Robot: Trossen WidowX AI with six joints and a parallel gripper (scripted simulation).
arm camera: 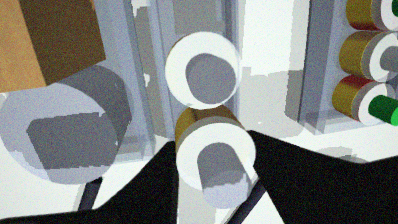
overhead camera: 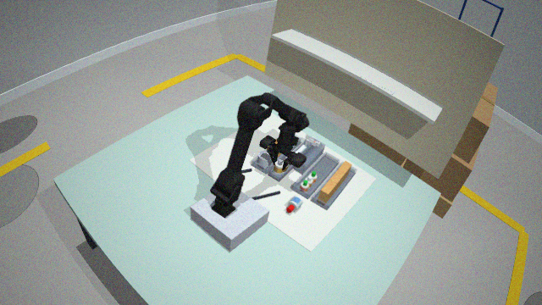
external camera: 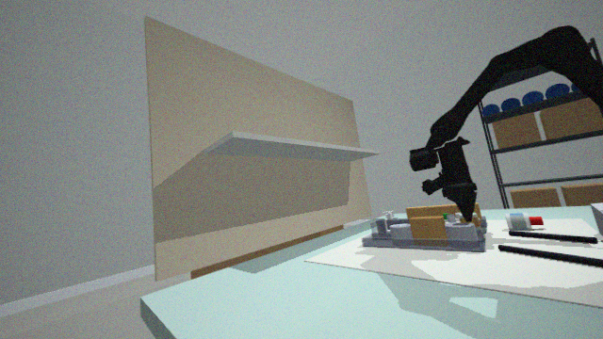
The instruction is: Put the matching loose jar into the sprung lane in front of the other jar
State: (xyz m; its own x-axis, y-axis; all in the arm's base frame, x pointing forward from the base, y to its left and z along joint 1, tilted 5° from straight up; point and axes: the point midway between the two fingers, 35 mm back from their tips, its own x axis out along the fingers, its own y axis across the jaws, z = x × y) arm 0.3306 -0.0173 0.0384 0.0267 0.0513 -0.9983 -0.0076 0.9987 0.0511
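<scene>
Now: gripper tip 15 cm short of the pusher plate and 3 cm to the left of it. From my gripper tip the other things lie so: shelf (51 cm ahead, 32 cm above, 5 cm to the right).
</scene>
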